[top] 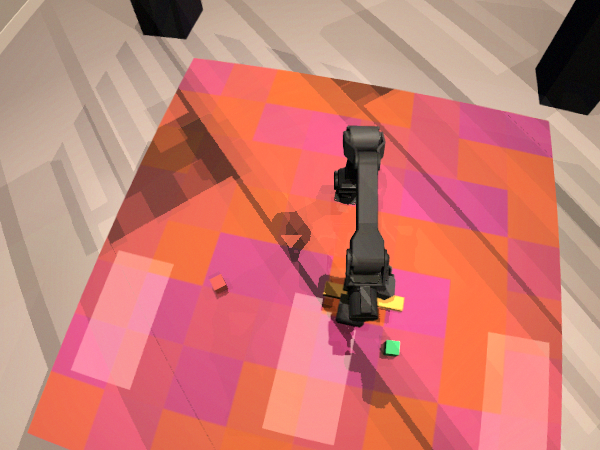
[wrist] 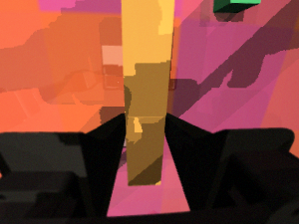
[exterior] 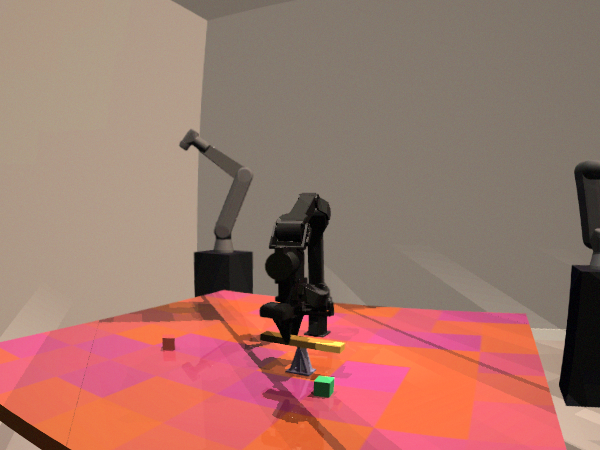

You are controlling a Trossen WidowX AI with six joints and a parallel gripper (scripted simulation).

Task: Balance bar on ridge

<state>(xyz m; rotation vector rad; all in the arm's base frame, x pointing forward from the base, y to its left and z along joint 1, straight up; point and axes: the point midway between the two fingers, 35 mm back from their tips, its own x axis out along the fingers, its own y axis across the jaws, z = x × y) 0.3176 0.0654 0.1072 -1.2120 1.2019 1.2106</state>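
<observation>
The yellow bar is 3 cm to the left of my gripper tip. From my gripper tip the other things lie so: green cube (10 cm ahead, 12 cm to the left, 6 cm below); small red cube (3 cm ahead, 34 cm to the right, 6 cm below).
</observation>
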